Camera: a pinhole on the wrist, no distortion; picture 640 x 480 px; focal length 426.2 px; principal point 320.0 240.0 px. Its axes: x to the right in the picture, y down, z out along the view. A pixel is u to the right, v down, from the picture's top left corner.
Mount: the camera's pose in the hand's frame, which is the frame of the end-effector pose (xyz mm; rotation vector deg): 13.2 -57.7 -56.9 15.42 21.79 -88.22
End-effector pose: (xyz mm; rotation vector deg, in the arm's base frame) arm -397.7 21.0 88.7 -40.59 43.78 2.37
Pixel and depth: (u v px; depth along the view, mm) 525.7 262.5 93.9
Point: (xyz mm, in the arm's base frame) -335.0 -83.4 156.5
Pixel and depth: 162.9 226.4 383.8
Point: -135.5 162.3 294.5
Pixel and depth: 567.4 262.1 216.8
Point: -240.9 -133.4 257.8
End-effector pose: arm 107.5 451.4 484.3 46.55 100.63 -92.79
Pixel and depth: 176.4 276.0 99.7
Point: 38.7 401.2 500.4
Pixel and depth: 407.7 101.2 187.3
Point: 0.3 336.9 610.3
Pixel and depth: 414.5 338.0 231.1
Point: -93.1 312.1 534.4
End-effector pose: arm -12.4 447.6 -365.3 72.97 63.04 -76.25
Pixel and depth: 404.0 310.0 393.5
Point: -332.0 217.8 -458.4
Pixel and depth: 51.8 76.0 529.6
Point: -61.6 -117.3 -186.4
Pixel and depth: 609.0 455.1 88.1
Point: -157.4 468.1 -429.6
